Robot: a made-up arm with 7 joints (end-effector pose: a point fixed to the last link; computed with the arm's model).
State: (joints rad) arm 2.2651 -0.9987 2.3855 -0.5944 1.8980 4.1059 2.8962
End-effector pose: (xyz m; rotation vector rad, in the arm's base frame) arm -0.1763 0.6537 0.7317 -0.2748 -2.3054 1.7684
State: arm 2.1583 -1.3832 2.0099 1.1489 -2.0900 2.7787 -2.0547
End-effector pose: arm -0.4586 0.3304 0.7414 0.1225 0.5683 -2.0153
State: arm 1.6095 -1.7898 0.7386 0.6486 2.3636 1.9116 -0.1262
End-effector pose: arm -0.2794 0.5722 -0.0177 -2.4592 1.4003 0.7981
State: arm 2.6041 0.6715 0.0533 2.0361 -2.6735 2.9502 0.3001
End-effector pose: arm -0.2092 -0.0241 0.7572 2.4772 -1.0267 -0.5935
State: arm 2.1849 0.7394 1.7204 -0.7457 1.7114 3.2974 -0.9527
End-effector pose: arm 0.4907 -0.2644 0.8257 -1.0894 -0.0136 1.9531
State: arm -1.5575 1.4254 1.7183 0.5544 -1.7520 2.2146 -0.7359
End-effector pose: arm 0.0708 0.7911 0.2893 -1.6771 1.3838 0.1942
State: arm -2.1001 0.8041 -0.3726 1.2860 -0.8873 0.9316 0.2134
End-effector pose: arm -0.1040 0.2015 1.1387 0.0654 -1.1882 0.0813
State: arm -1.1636 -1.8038 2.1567 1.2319 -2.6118 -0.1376 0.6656
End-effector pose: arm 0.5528 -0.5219 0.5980 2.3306 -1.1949 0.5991
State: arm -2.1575 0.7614 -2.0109 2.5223 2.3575 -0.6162 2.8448
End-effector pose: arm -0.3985 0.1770 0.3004 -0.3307 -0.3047 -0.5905
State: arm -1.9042 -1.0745 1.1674 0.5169 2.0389 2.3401 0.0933
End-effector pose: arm 0.0333 -0.6768 0.5986 1.4975 1.6519 -0.9049
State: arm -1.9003 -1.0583 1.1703 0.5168 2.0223 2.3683 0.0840
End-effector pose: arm 0.0361 -0.6708 0.6091 1.4942 1.6808 -0.9245
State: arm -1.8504 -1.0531 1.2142 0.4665 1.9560 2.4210 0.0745
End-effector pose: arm 0.0524 -0.6647 0.6321 1.4786 1.7048 -0.9433
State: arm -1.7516 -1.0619 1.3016 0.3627 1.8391 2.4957 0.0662
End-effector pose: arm 0.0787 -0.6587 0.6625 1.4688 1.7172 -0.9457
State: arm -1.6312 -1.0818 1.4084 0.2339 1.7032 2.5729 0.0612
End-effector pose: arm 0.1039 -0.6558 0.6839 1.4902 1.7228 -0.9150
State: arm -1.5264 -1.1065 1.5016 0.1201 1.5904 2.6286 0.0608
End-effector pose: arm 0.1227 -0.6585 0.6874 1.5335 1.7306 -0.8604
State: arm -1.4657 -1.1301 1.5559 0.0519 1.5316 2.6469 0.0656
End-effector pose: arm 0.1333 -0.6651 0.6782 1.5679 1.7318 -0.8131
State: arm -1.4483 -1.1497 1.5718 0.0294 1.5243 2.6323 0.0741
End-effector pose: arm 0.1365 -0.6725 0.6662 1.5796 1.7174 -0.7880
